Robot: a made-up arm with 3 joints.
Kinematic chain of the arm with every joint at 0, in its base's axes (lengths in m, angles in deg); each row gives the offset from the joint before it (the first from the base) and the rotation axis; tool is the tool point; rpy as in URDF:
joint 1: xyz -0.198 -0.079 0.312 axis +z
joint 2: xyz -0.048 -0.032 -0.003 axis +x
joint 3: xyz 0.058 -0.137 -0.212 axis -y
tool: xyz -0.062 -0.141 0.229 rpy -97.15 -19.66 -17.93
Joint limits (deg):
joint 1: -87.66..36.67
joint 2: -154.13..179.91
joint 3: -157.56..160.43
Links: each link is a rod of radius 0.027 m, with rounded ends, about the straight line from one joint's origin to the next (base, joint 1, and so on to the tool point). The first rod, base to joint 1, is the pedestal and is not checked.
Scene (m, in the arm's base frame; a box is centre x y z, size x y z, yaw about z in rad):
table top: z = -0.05
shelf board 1: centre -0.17 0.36 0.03 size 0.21 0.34 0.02 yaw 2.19
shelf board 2: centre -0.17 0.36 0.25 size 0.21 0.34 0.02 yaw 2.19
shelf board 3: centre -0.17 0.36 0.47 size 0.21 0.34 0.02 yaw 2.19
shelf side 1: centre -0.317 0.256 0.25 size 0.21 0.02 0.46 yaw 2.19
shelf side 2: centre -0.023 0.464 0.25 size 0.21 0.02 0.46 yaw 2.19
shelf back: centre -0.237 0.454 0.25 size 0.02 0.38 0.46 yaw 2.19
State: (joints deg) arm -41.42 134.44 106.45
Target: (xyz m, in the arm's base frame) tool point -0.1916 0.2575 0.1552
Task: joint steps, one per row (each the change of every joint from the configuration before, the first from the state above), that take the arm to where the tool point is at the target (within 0.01 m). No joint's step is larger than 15 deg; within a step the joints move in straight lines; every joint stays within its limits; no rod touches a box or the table.
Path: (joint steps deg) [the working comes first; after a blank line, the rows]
Joints at the target: -42.49 120.88 63.47
Straight joint move there: touches shelf board 2.

1: -9.63 6.21 -12.89
2: -9.64 6.20 -12.90
3: -9.63 6.21 -12.89
4: 5.65 -5.04 -12.70
5: 5.64 -5.05 -12.69
6: 5.65 -5.04 -12.69
7: 3.63 -5.69 11.26
8: 3.63 -5.68 11.26
9: 3.63 -5.68 11.26

